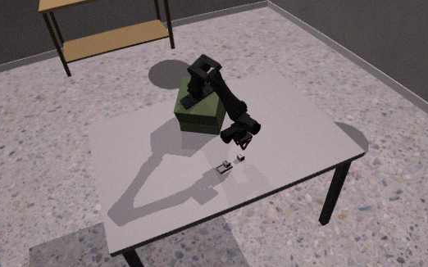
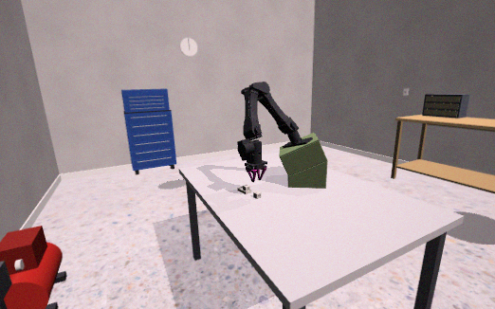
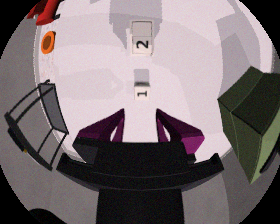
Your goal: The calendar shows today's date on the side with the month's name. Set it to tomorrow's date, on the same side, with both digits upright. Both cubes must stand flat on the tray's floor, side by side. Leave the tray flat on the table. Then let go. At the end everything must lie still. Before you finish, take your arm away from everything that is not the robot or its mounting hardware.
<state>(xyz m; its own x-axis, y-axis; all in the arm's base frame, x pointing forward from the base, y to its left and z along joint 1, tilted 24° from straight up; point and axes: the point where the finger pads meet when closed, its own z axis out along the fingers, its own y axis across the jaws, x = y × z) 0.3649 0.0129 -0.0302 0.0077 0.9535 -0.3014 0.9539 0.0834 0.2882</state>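
Now: hand 80 mm above the white cube. From my hand the other things lie so: calendar tray (110 mm to the right, 90 mm below).
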